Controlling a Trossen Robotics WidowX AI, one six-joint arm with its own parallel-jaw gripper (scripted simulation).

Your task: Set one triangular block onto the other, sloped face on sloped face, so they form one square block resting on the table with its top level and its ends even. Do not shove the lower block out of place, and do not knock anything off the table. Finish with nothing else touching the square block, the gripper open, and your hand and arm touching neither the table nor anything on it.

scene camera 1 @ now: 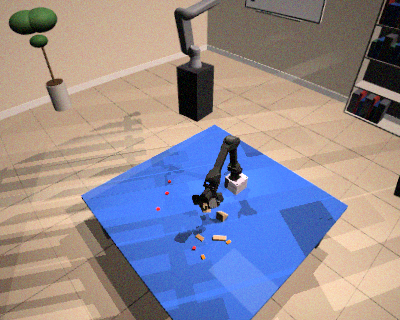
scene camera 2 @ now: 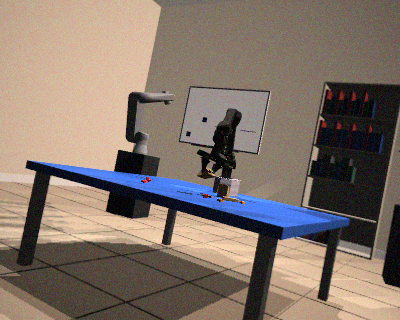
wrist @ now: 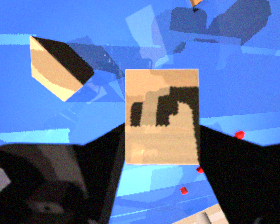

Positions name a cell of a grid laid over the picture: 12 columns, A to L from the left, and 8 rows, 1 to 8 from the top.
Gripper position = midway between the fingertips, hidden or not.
Note:
My gripper (wrist: G5) carries a tan triangular block (wrist: G5). Further things: a tan triangular block (wrist: C3).

